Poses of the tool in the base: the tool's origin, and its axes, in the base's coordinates. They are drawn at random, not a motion.
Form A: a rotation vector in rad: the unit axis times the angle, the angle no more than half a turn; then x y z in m.
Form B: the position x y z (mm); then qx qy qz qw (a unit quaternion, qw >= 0). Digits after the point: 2 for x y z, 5 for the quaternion.
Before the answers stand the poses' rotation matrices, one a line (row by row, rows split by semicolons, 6 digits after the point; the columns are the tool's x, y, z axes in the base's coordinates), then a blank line. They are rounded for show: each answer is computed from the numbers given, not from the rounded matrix.
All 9 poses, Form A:
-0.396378 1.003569 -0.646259 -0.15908 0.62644 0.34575
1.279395 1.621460 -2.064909 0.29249 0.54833 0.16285
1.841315 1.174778 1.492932 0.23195 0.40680 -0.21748
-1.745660 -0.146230 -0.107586 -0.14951 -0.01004 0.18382
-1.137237 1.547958 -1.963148 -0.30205 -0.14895 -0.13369
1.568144 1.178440 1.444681 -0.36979 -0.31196 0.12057
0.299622 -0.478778 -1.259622 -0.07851 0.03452 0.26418
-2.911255 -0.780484 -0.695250 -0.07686 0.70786 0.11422
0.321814 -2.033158 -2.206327 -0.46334 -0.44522 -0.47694
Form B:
0.376698 0.314831 0.871195; -0.662872 0.748559 0.016108; -0.647070 -0.583559 0.490673
-0.596551 0.635478 -0.490199; 0.325507 -0.366719 -0.871529; -0.733603 -0.679474 0.011914
0.030906 0.312322 0.949473; 0.849392 -0.508921 0.139758; 0.526857 0.802156 -0.281012
0.987340 0.158319 -0.009764; 0.037795 -0.175023 0.983839; 0.154051 -0.971752 -0.178791
-0.593283 -0.173669 0.786038; -0.723852 -0.312140 -0.615311; 0.352214 -0.934028 0.059477
-0.031540 0.163944 0.985965; 0.932917 -0.349196 0.087907; 0.358707 0.922597 -0.141933
0.227393 0.834955 -0.501141; -0.957026 0.286727 0.043468; 0.179985 0.469721 0.864273
0.771761 0.485552 0.410639; 0.463810 -0.871572 0.158882; 0.435047 0.067840 -0.897849
-0.969647 -0.052650 -0.238774; -0.233685 -0.087804 0.968340; -0.071948 0.994745 0.072835

-159.08 626.44 345.75 -0.18538 0.46936 -0.30225 0.80869
292.49 548.33 162.85 0.43539 0.55180 -0.70271 0.11028
231.95 406.80 -217.48 0.67469 0.43046 0.54704 0.24544
-149.51 -10.04 183.82 -0.76504 -0.06409 -0.04715 0.63905
-302.05 -148.95 -133.69 -0.40601 0.55265 -0.70087 0.19625
-369.79 -311.96 120.57 0.60407 0.45395 0.55651 0.34545
-78.51 34.52 264.18 0.13820 -0.22083 -0.58098 0.77110
-76.86 707.86 114.22 -0.94090 -0.25225 -0.22470 0.02419
-463.34 -445.22 -476.94 0.10644 -0.67250 -0.72977 0.06202

